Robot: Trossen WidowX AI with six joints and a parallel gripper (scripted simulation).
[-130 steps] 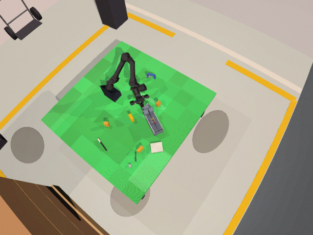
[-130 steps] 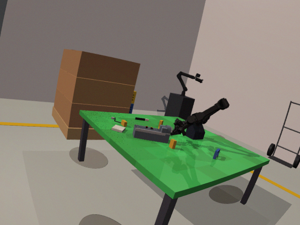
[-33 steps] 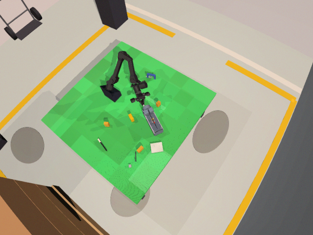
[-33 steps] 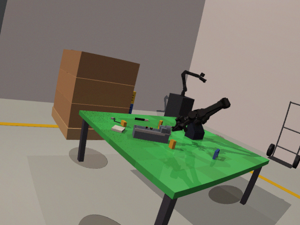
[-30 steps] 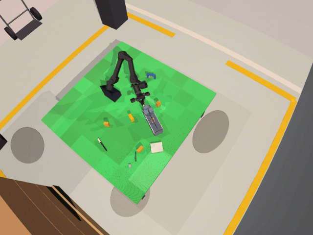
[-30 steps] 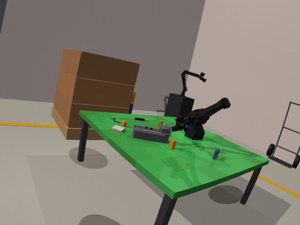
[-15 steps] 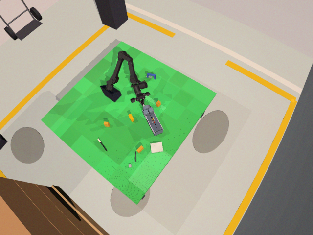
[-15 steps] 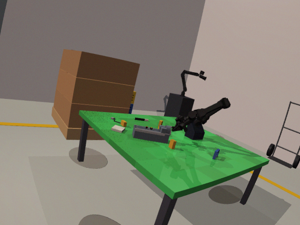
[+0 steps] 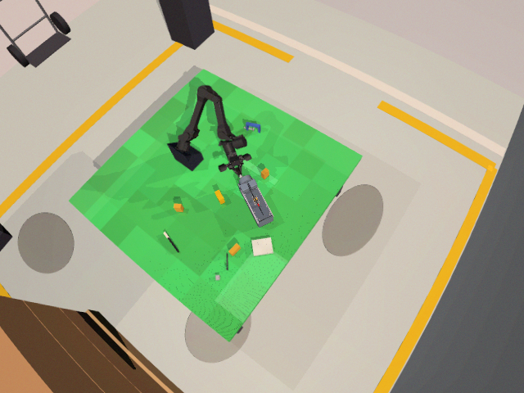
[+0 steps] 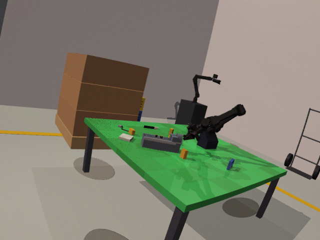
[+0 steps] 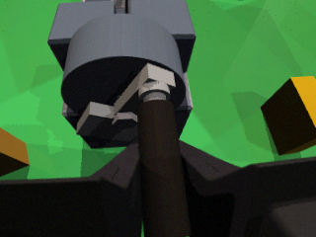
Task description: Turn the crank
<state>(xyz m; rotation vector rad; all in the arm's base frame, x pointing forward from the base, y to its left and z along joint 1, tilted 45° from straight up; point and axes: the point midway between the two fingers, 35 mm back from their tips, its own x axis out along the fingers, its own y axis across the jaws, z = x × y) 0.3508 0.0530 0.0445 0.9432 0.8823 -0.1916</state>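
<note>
My gripper tip is 3 cm below the dark handle, 1 cm to the right of it and 1 cm past it. From my gripper tip the other things lie so: blue bracket (35 cm to the left, 16 cm behind, 5 cm below); red pointer (18 cm ahead, 9 cm to the right, 1 cm below); white pad (32 cm ahead, 25 cm to the right, 8 cm below).
</note>
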